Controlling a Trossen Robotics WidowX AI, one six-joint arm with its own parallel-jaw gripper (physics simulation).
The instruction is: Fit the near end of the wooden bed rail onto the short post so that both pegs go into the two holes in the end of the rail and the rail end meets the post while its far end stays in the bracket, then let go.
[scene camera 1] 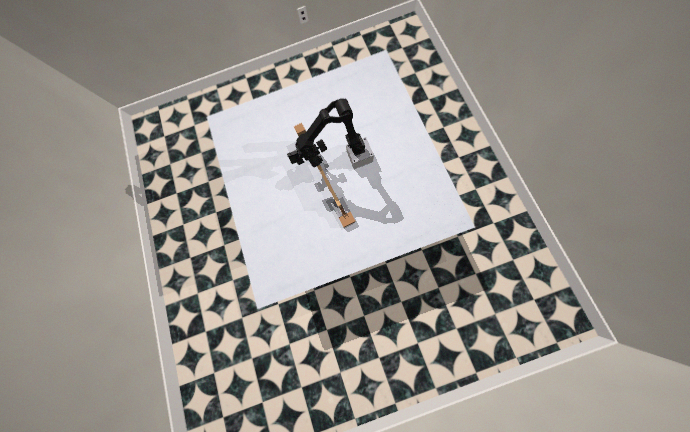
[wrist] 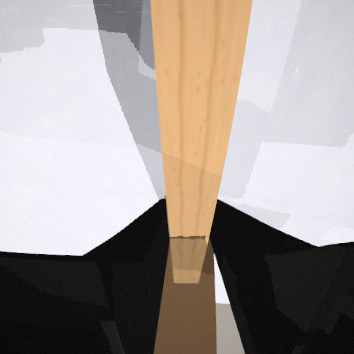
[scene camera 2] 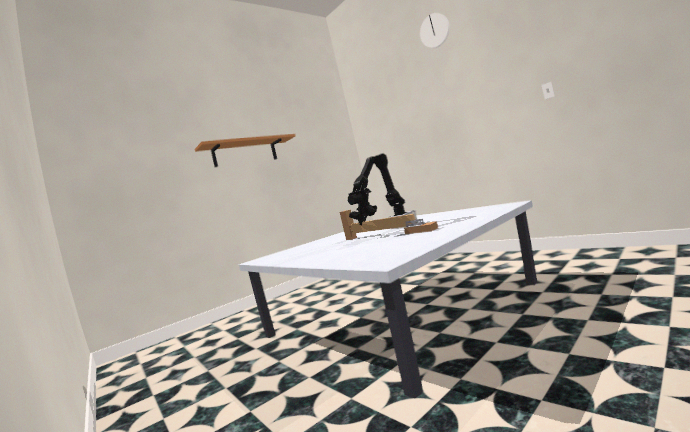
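Seen in the pictures: gripper, between the fingertips: [wrist: 187,206] [scene camera 2: 361,224]; arm's base, origin of its link: [scene camera 1: 358,149] [scene camera 2: 400,214].
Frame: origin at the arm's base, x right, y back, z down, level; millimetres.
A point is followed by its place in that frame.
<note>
The light wooden rail [scene camera 1: 329,187] {x -167, y -233, z -15 mm} [scene camera 2: 389,222] {x -131, y -244, z 9 mm} [wrist: 200,100] {x 17, y -258, z -15 mm} runs straight between the two end pieces, raised above the table. The short post [scene camera 1: 299,128] {x 186, y -280, z -100 mm} [scene camera 2: 346,225] {x 178, y -302, z -11 mm} [wrist: 185,320] {x 163, y -279, z -38 mm} stands upright at its near end. In scene view 2 the rail end looks up against the post; a small gap cannot be ruled out. The pegs and holes are hidden. The far end lies at small grey bracket parts beside an orange-brown block [scene camera 1: 348,220] {x -370, y -195, z 44 mm} [scene camera 2: 421,228] {x -344, y -242, z 59 mm}; its seating is too small to tell. My gripper [scene camera 1: 316,162] {x 78, y -264, z 2 mm} [scene camera 2: 360,221] {x 78, y -264, z 2 mm} [wrist: 187,206] {x 78, y -264, z 2 mm} is shut on the rail near the post.
Everything stands on the white table [scene camera 1: 407,193] {x -331, y 186, z 80 mm} [scene camera 2: 325,259] {x -141, y -717, z 80 mm}. The arm's grey base plate [scene camera 1: 360,155] {x -42, y -3, z -1 mm} is bolted down beside the rail. Shadows of the arm cross the table top. A wall shelf [scene camera 2: 246,141] hangs well away from the table.
</note>
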